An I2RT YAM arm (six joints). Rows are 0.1 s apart.
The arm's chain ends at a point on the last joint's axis. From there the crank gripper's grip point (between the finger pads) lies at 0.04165 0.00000 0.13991 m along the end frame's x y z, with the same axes.
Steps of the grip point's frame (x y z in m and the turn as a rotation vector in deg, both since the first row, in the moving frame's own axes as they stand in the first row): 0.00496, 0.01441, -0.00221, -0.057, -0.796, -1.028; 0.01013, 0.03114, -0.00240, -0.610, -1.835, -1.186; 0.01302, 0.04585, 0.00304, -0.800, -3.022, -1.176; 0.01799, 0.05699, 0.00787, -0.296, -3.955, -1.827; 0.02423, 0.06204, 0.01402, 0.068, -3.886, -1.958
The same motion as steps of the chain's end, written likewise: 0.00691, 0.01500, -0.00278, -0.057, -0.796, -1.028; 0.01462, 0.03046, -0.00366, -0.610, -1.835, -1.186; 0.02044, 0.04466, 0.00105, -0.800, -3.022, -1.176; 0.02775, 0.05743, 0.00533, -0.296, -3.955, -1.827; 0.03383, 0.06347, 0.01152, 0.068, -3.886, -1.958
